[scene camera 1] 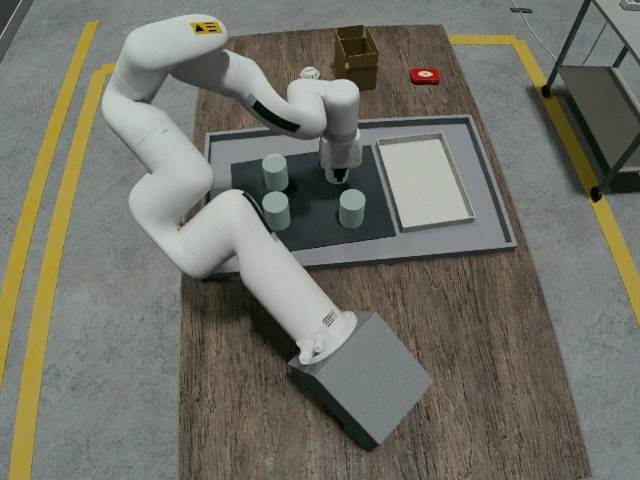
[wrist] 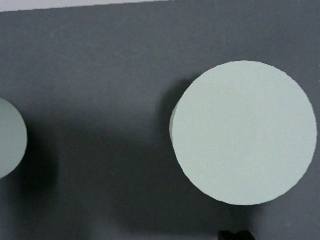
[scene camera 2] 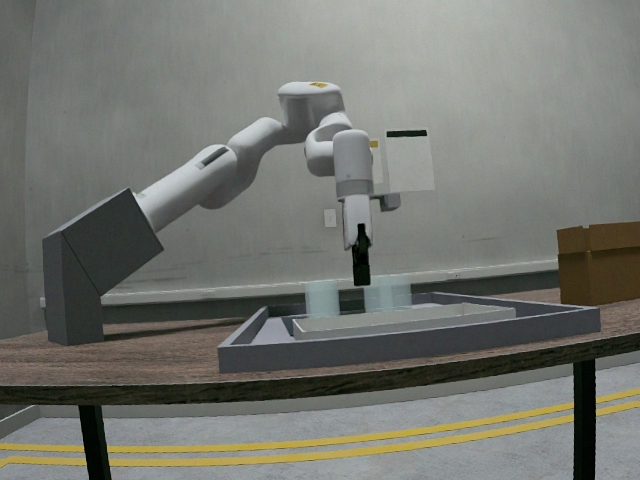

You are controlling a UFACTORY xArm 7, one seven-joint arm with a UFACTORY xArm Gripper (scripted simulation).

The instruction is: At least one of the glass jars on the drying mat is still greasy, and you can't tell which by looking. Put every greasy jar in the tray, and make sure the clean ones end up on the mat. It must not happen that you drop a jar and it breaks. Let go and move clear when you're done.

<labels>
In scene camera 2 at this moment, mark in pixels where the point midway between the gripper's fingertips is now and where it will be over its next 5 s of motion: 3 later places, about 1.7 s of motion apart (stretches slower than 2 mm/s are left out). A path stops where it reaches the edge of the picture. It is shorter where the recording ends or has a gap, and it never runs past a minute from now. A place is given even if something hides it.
My gripper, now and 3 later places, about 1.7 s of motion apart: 362, 285; 370, 286; 373, 284; 362, 286
</labels>
